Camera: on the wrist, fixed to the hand. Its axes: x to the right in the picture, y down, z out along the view.
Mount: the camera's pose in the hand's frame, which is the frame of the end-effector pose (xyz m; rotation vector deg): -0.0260 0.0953 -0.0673 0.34 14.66 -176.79
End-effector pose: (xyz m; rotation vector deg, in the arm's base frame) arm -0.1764 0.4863 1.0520 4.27 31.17 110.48
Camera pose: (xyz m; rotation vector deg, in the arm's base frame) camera -0.2673 0.4104 1.0355 -36.01 10.13 -63.36
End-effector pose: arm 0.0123 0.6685 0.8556 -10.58 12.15 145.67
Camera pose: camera -0.0137 0.5634 0.8050 -18.51 -4.84 -31.59
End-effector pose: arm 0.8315 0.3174 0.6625 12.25 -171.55 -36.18
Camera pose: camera 0.8525 0.3810 0.7615 -165.49 -8.34 5.68
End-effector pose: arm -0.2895 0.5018 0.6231 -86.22 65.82 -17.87
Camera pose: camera -0.3969 0.4946 0.5711 80.41 95.25 103.02
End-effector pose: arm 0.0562 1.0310 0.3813 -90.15 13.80 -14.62
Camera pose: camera 0.0112 0.9734 0.2867 19.02 108.42 126.75
